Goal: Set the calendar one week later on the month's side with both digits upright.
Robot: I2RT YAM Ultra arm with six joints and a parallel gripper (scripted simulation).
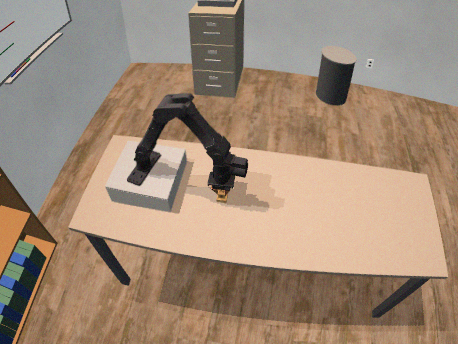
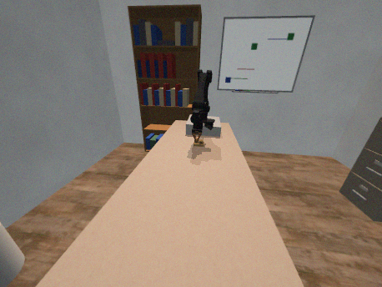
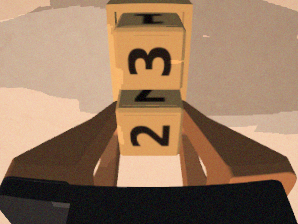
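Right now my hand is 30 mm above the calendar tray and 20 mm to the right of it. From my hand the other things lie so: wooden digit cube 30 mm to the left, 10 mm below, 10 mm behind.
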